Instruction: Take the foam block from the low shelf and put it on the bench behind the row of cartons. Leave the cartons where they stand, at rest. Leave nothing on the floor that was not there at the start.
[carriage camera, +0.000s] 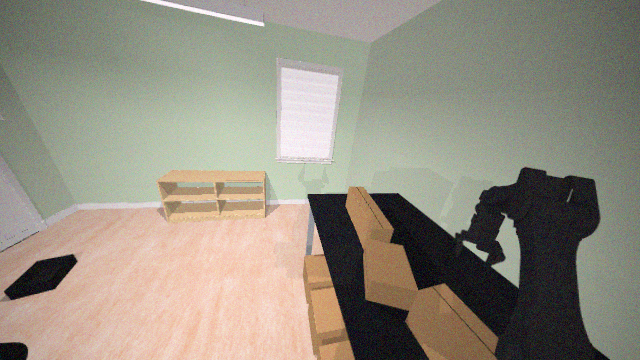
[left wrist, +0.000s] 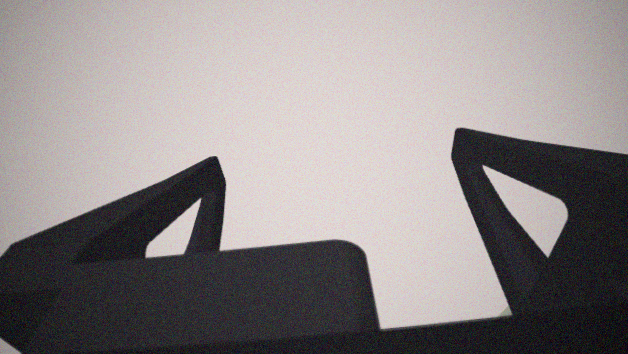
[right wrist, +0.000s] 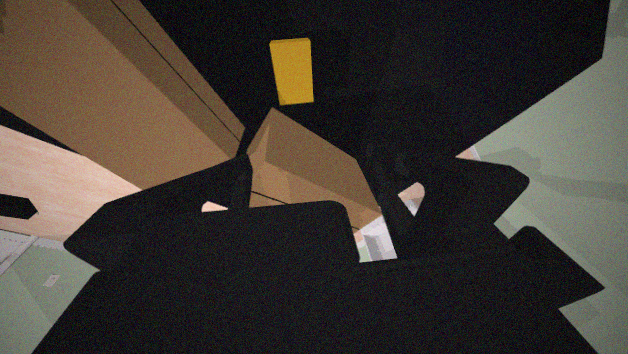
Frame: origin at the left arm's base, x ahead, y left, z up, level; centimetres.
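Where they show: left gripper, fingertip midpoint: (left wrist: 336, 155); right gripper, fingertip midpoint: (carriage camera: 470, 261) (right wrist: 308, 156).
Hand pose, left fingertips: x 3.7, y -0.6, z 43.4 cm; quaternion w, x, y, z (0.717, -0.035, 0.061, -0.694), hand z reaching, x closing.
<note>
After its pixels a point has its place.
The yellow foam block (right wrist: 292, 72) {x 37.0, y -97.8, z -28.0 cm} lies on the black bench (carriage camera: 345, 290) {x 43.0, y -57.0, z -32.5 cm} (right wrist: 450, 60) {x 18.1, y -122.4, z -32.5 cm}, on the wall side of the cartons, with bench top between it and them. It does not show in the carriage view. Brown cartons (carriage camera: 367, 212) {x 78.7, y -74.0, z -14.5 cm} (carriage camera: 387, 270) {x 43.9, y -73.5, z -20.5 cm} (carriage camera: 450, 325) {x 20.7, y -81.7, z -14.5 cm} stand in a slanting row along the bench; two cartons (right wrist: 125, 85) {x 50.4, y -83.0, z -20.5 cm} (right wrist: 315, 155) {x 25.0, y -92.2, z -22.8 cm} show in the right wrist view. My right gripper (carriage camera: 474, 256) {x 36.4, y -97.9, z -5.7 cm} (right wrist: 308, 156) {x 36.4, y -97.9, z -5.7 cm} is open and empty, raised above the bench, apart from the block. My left gripper (left wrist: 336, 155) {x 3.7, y -0.6, z 43.3 cm} is open and empty, against a pale ceiling.
More brown boxes (carriage camera: 327, 310) {x 72.9, y -59.1, z -96.9 cm} stand lower down along the bench's left side. A low wooden shelf unit (carriage camera: 215, 176) {x 220.2, y 83.8, z -62.9 cm} stands by the far wall. A flat black object (carriage camera: 42, 275) {x 118.7, y 187.0, z -123.7 cm} is at the left on the floor (carriage camera: 200, 280) {x 114.7, y 55.6, z -123.9 cm}. A green wall (carriage camera: 500, 100) {x 94.0, y -138.6, z 52.5 cm} runs beyond the bench.
</note>
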